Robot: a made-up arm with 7 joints. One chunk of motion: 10 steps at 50 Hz.
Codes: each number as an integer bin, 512 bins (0 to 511) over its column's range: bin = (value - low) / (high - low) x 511, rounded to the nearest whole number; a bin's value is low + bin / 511 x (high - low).
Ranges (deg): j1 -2..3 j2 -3..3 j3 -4..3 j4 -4..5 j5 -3..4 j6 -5..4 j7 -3..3
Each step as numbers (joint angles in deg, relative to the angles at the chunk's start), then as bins.
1 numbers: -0.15 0.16 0.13 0.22 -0.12 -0.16 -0.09
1 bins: 189 269 301 240 210 275 248
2 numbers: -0.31 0.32 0.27 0.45 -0.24 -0.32 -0.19
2 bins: 173 283 312 253 201 266 239
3 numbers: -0.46 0.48 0.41 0.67 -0.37 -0.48 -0.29
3 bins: 157 296 322 265 192 257 231
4 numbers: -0.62 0.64 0.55 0.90 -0.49 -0.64 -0.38
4 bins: 141 310 332 278 183 248 223
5 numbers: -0.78 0.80 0.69 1.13 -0.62 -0.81 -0.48
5 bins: 125 324 342 291 174 238 215
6 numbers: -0.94 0.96 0.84 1.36 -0.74 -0.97 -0.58
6 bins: 108 337 353 304 165 229 206
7 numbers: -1.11 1.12 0.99 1.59 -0.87 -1.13 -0.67
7 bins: 91 351 364 317 155 220 198
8 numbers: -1.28 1.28 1.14 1.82 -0.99 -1.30 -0.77
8 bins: 74 365 375 330 147 210 190
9 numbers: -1.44 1.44 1.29 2.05 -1.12 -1.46 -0.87
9 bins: 57 378 386 344 137 201 181
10 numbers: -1.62 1.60 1.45 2.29 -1.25 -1.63 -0.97
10 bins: 39 392 398 357 128 191 173
